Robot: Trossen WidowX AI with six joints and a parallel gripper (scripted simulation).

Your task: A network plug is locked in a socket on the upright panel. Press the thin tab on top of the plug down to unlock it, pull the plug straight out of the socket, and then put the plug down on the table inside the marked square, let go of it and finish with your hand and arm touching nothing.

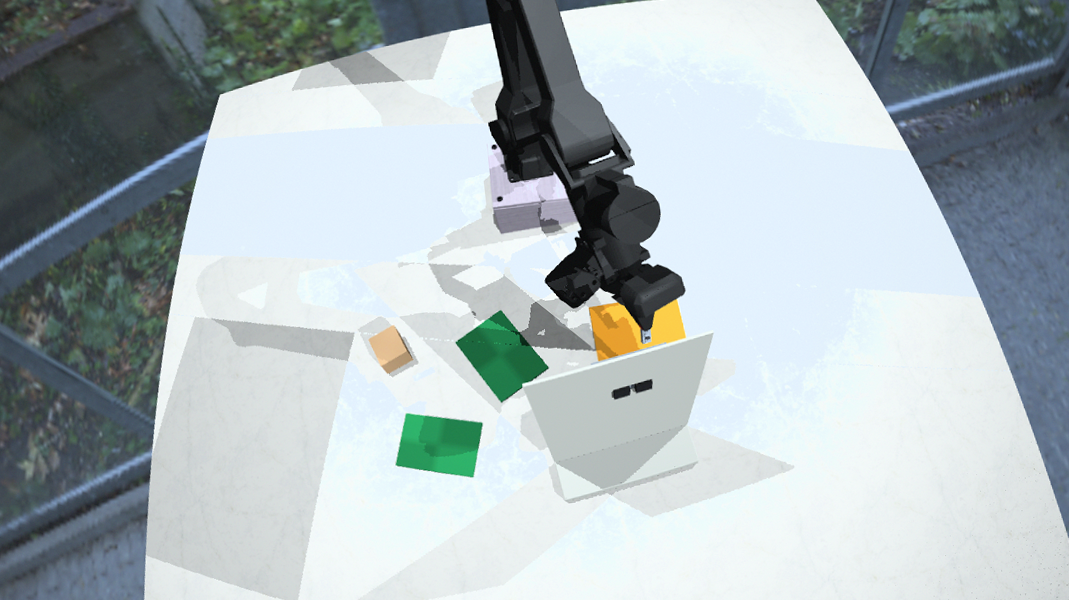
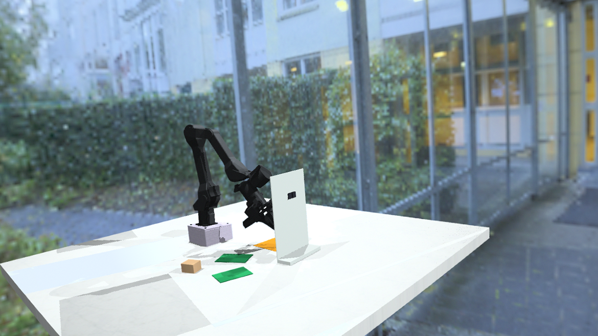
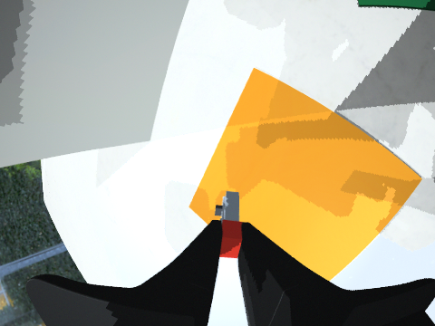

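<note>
The orange marked square is 50 mm below my gripper tip and 10 mm behind it. From my gripper tip the other things lie so: upright grey panel (130 mm ahead, 70 mm above, 60 mm to the right).
</note>
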